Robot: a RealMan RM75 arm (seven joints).
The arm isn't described. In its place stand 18 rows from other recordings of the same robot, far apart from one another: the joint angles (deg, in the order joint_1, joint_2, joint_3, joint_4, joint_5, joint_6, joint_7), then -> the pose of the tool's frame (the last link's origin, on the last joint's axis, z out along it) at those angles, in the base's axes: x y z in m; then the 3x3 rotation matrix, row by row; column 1 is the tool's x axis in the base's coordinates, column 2 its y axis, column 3 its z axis.
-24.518, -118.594, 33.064, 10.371, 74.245, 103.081, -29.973 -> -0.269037 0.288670 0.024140; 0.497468 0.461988 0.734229; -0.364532 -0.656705 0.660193; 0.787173 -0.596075 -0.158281
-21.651, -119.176, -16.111, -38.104, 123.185, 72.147, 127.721 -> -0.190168 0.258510 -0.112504; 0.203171 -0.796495 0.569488; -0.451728 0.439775 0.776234; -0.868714 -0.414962 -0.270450
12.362, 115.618, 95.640, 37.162, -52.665, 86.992, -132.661 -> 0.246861 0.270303 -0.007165; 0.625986 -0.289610 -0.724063; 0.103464 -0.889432 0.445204; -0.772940 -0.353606 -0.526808
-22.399, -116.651, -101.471, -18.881, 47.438, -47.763, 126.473 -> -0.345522 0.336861 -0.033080; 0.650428 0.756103 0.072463; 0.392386 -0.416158 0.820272; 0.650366 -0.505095 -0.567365
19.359, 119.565, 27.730, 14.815, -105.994, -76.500, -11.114 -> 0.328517 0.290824 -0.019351; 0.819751 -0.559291 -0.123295; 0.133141 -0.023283 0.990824; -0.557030 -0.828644 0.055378
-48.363, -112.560, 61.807, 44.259, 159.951, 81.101, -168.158 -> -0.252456 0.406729 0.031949; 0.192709 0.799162 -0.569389; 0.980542 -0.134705 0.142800; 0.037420 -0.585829 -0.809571
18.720, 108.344, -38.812, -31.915, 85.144, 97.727, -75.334 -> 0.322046 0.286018 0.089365; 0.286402 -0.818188 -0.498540; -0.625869 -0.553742 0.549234; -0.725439 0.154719 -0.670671
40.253, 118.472, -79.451, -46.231, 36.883, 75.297, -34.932 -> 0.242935 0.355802 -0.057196; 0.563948 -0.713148 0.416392; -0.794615 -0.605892 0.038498; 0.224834 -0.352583 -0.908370
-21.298, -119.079, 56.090, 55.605, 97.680, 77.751, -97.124 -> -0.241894 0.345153 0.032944; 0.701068 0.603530 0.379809; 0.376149 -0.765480 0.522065; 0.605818 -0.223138 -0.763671
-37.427, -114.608, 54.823, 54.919, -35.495, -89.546, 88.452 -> -0.257564 0.366260 0.036495; 0.945657 0.187857 -0.265410; 0.232829 -0.960975 0.149390; -0.226988 -0.203067 -0.952491
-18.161, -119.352, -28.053, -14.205, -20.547, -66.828, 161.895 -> -0.294824 0.231731 -0.120516; 0.785024 0.476118 0.396293; 0.144252 -0.762651 0.630520; 0.602436 -0.437807 -0.667380
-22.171, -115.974, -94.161, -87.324, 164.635, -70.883, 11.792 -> -0.229657 0.366471 0.049759; 0.641007 0.521101 -0.563528; 0.760878 -0.334935 0.555772; 0.100868 -0.785030 -0.611190
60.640, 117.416, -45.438, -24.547, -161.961, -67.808, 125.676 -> 0.209657 0.423811 -0.041890; 0.711231 -0.588081 0.385113; -0.678873 -0.716793 0.159183; 0.182433 -0.374659 -0.909037
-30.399, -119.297, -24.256, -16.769, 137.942, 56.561, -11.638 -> -0.258309 0.317079 -0.113202; 0.804481 0.483960 0.344374; 0.077329 -0.660176 0.747120; 0.588924 -0.574413 -0.568523
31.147, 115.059, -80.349, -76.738, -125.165, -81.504, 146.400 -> 0.157145 0.355404 0.003137; 0.759256 -0.644375 0.091167; -0.645746 -0.728529 0.228598; -0.080885 -0.232436 -0.969243
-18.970, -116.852, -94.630, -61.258, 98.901, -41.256, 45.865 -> -0.234833 0.375390 -0.013914; 0.441148 0.892847 0.090625; 0.638460 -0.383207 0.667474; 0.630680 -0.236594 -0.739098
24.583, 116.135, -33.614, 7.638, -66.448, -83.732, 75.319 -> 0.326042 0.285569 -0.019420; -0.194161 -0.917490 -0.347151; -0.320175 -0.275236 0.906495; -0.927249 0.287155 -0.240317
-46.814, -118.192, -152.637, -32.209, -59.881, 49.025, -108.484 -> -0.246877 0.463038 0.036918; 0.454527 0.888368 0.064870; 0.511114 -0.319766 0.797817; 0.729498 -0.329474 -0.599399
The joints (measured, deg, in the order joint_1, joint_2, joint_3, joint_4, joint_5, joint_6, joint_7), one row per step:
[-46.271, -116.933, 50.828, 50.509, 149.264, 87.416, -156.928]
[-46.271, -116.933, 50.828, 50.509, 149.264, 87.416, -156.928]
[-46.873, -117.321, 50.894, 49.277, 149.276, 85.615, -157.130]
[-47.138, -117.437, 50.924, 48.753, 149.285, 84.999, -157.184]
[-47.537, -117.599, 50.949, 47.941, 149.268, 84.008, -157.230]
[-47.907, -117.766, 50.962, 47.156, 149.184, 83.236, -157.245]
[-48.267, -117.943, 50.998, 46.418, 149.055, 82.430, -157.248]
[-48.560, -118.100, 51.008, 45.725, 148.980, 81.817, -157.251]
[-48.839, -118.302, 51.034, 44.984, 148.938, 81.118, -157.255]
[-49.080, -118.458, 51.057, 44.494, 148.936, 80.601, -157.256]
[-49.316, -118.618, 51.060, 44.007, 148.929, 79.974, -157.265]
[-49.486, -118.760, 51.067, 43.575, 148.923, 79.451, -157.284]
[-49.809, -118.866, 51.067, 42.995, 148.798, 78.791, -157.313]
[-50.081, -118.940, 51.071, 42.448, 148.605, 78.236, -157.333]
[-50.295, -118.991, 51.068, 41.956, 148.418, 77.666, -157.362]
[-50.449, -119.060, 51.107, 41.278, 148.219, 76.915, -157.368]
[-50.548, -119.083, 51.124, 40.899, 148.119, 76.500, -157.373]
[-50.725, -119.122, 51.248, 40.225, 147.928, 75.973, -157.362]
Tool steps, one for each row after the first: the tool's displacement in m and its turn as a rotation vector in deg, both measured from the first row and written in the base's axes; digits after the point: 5 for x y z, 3 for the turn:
[0.00000, 0.00000, 0.00000, 0.000, 0.000, 0.000]
[0.00176, 0.00300, -0.00589, 0.597, -0.204, -0.002]
[0.00248, 0.00404, -0.00810, 0.730, -0.265, -0.007]
[0.00352, 0.00573, -0.01136, 0.991, -0.374, -0.040]
[0.00464, 0.00681, -0.01470, 1.062, -0.577, -0.041]
[0.00596, 0.00795, -0.01803, 1.179, -0.796, -0.094]
[0.00677, 0.00849, -0.02110, 1.164, -0.981, -0.049]
[0.00740, 0.00887, -0.02463, 1.150, -1.141, 0.021]
[0.00821, 0.00935, -0.02711, 1.168, -1.222, -0.003]
[0.00897, 0.01007, -0.02953, 1.305, -1.307, -0.031]
[0.00939, 0.01046, -0.03169, 1.394, -1.383, 0.000]
[0.01066, 0.01153, -0.03402, 1.557, -1.557, -0.039]
[0.01175, 0.01235, -0.03608, 1.673, -1.781, -0.035]
[0.01248, 0.01319, -0.03778, 1.866, -1.979, 0.000]
[0.01235, 0.01369, -0.04016, 2.062, -2.157, 0.148]
[0.01230, 0.01405, -0.04135, 2.180, -2.238, 0.223]
[0.01232, 0.01409, -0.04373, 2.133, -2.355, 0.340]

